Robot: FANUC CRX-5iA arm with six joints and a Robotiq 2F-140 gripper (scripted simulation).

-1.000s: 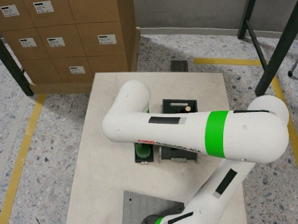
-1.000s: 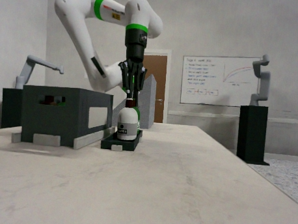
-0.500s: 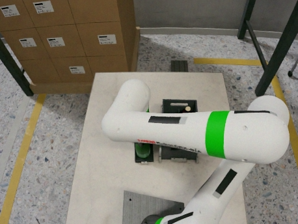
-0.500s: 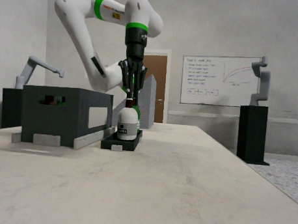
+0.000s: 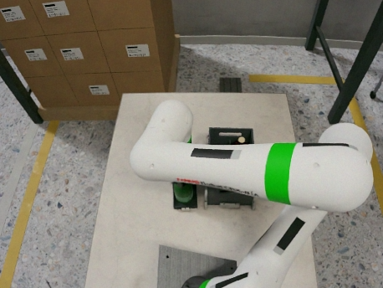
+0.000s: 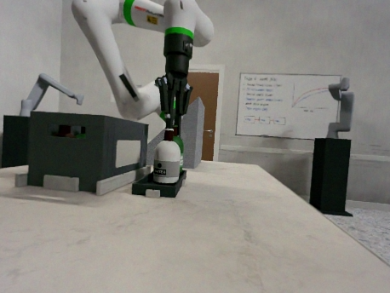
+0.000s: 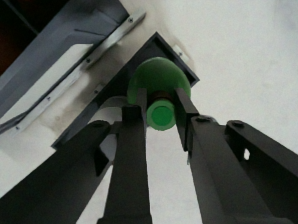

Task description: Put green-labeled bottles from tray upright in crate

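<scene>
Now: hand 90 mm short of the white-labeled bottle and 90 mm above it. From my hand the other things lie so: dark crate 200 mm to the right, 90 mm below, 90 mm ahead; dark tray 160 mm below, 90 mm ahead.
</scene>
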